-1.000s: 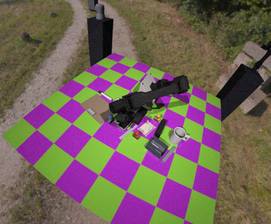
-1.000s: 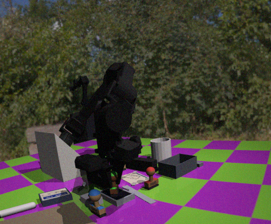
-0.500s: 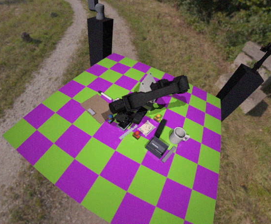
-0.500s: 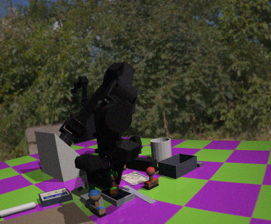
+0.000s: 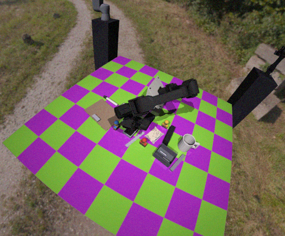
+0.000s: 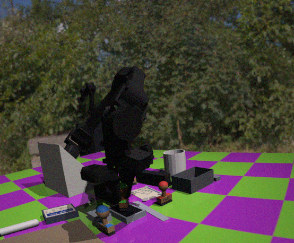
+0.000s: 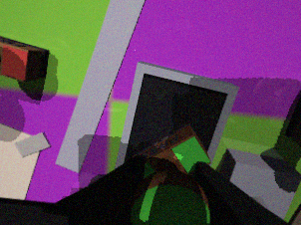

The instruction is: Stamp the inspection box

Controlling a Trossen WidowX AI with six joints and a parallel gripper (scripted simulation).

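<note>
Now: the ink pad 4 cm below my gripper tip. From my gripper tip the other things lie so: grey ruler: 5 cm to the left, 4 cm below, 4 cm ahead; green-knobbed stamp: right at my gripper tip; blue-knobbed stamp: 9 cm to the right, 2 cm below, 2 cm ahead.
</note>
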